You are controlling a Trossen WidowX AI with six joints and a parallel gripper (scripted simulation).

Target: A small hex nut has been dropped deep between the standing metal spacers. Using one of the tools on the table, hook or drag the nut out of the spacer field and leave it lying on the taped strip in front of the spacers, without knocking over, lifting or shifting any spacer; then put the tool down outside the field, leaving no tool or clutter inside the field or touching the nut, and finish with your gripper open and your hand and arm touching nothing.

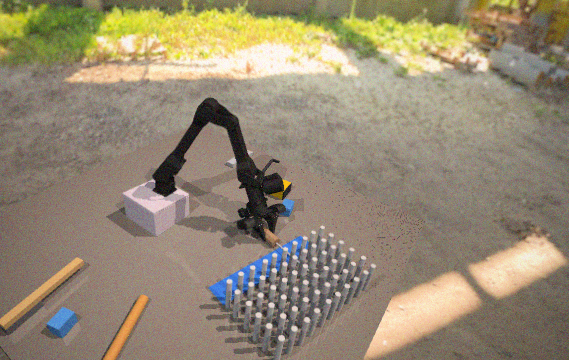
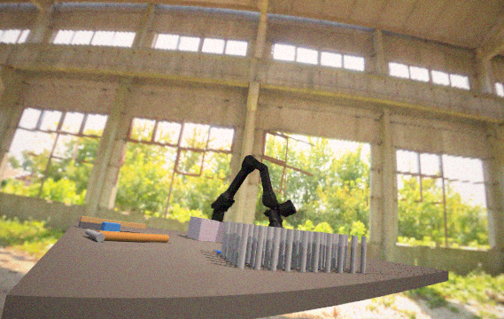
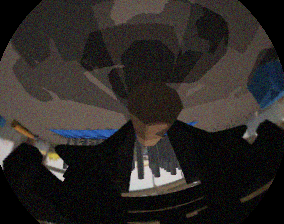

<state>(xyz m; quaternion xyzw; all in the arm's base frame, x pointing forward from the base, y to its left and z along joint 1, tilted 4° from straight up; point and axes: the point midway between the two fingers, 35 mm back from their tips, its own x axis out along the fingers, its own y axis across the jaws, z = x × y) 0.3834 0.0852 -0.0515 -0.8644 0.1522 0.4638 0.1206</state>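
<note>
Right now the blue taped strip is 11 cm to the right of my gripper tip, 5 cm ahead of it and 1 cm below it. Also, from my gripper tip: yellow block (29 cm to the left, 10 cm behind, 1 cm above).
</note>
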